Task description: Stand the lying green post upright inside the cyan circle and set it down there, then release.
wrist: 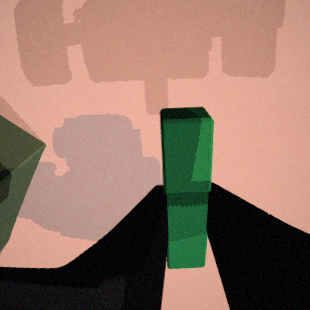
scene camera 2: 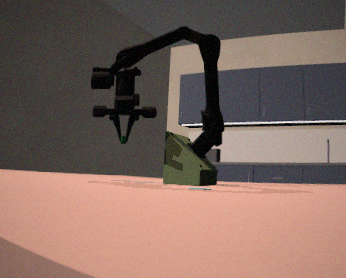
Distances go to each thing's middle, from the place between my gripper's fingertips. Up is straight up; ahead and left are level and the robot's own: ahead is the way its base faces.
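Scene:
Green post (wrist: 186, 133): located right at my hand.

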